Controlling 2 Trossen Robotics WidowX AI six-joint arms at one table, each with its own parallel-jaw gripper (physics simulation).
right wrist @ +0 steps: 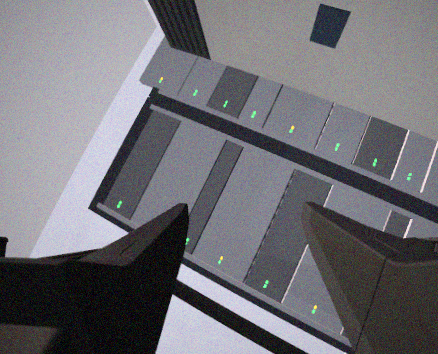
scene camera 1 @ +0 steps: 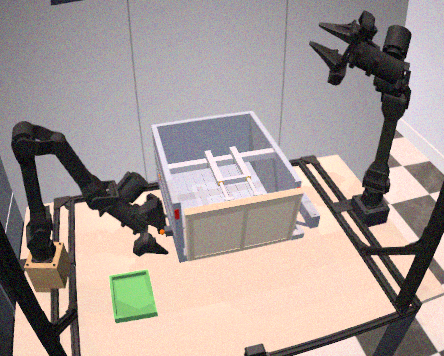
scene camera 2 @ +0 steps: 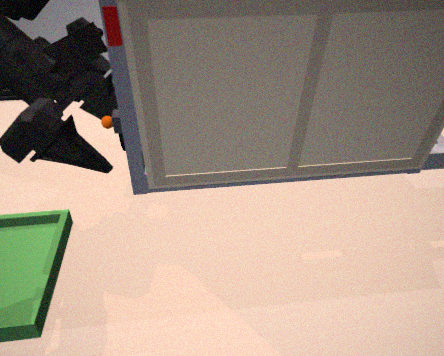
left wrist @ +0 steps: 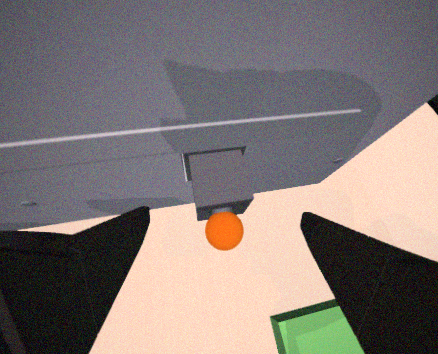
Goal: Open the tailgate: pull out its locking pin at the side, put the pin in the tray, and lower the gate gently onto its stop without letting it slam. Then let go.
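Pixels of known places: left gripper, fingertip midpoint: [scene camera 1: 168, 242] [scene camera 2: 123, 150] [left wrist: 226, 216]; right gripper, fingertip midpoint: [right wrist: 244, 211] [scene camera 1: 314, 33]; left arm's base at its link origin: [scene camera 1: 43, 254]; right arm's base at its link origin: [scene camera 1: 371, 201].
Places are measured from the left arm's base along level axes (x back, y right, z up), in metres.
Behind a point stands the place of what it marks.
The tailgate [scene camera 1: 215, 232] {x -0.480, y 0.025, z 0.089 m} [scene camera 2: 230, 95] {x -0.486, y 0.023, z 0.089 m} stands upright, closed across the front of the grey cargo box. The locking pin's orange ball head [scene camera 1: 162, 232] {x -0.339, y -0.065, z 0.012 m} [scene camera 2: 107, 122] {x -0.340, y -0.064, z 0.011 m} [left wrist: 224, 231] {x -0.336, y -0.071, z 0.015 m} sticks out of a grey block [left wrist: 220, 175] {x -0.356, y -0.073, z 0.019 m} on the box's left side; its shaft is mostly hidden. My left gripper [scene camera 1: 165, 241] {x -0.352, y -0.066, z -0.027 m} [scene camera 2: 117, 159] {x -0.352, y -0.066, z -0.027 m} [left wrist: 226, 216] {x -0.352, y -0.066, z -0.027 m} is open and empty, with the pin head between its spread fingers, touching neither in the left wrist view. The green tray [scene camera 1: 136, 318] {x -0.262, y 0.142, z -0.104 m} [scene camera 2: 20, 332] {x -0.305, y 0.135, z -0.097 m} [left wrist: 305, 311] {x -0.294, y 0.006, z -0.096 m} lies on the table, front left. My right gripper [scene camera 1: 315, 33] {x -0.701, y -0.060, z 0.559 m} [right wrist: 244, 211] {x -0.701, y -0.060, z 0.559 m} is open and empty, raised high.
The cargo box [scene camera 1: 159, 165] {x -0.335, y -0.219, z 0.128 m} has high side walls and a white ladder-like frame [scene camera 1: 214, 167] {x -0.488, y -0.124, z 0.179 m} inside. A grey beam [scene camera 1: 310, 215] {x -0.719, y 0.011, z 0.114 m} sticks out low at its right. Dark rails [scene camera 1: 345, 230] {x -0.901, y -0.142, z -0.102 m} edge the table. A panelled unit with small lights [right wrist: 215, 200] shows beyond the right gripper.
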